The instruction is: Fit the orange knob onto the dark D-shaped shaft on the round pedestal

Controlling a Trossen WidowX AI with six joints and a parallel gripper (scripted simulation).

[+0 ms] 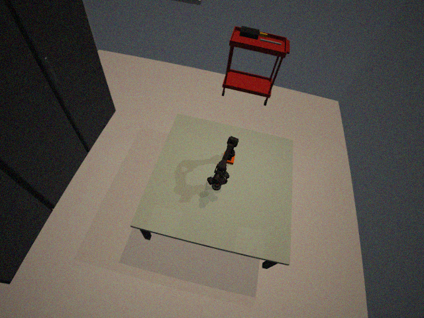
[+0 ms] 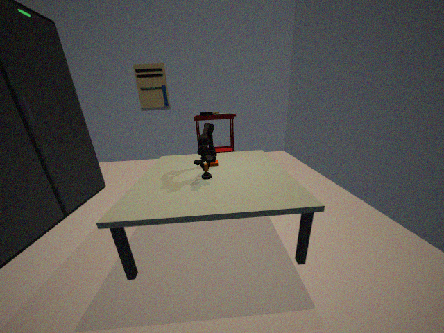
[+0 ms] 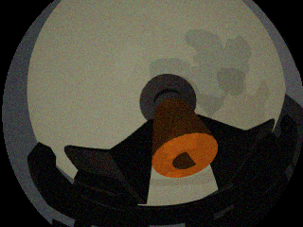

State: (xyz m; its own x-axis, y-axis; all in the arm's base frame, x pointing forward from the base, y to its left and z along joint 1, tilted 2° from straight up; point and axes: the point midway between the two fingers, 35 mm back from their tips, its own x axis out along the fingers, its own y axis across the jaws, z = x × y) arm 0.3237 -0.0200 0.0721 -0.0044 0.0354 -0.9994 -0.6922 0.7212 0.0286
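Now: the orange knob 20 mm above my gripper tip. From my gripper tip the other things lie so: round pedestal 40 mm below.
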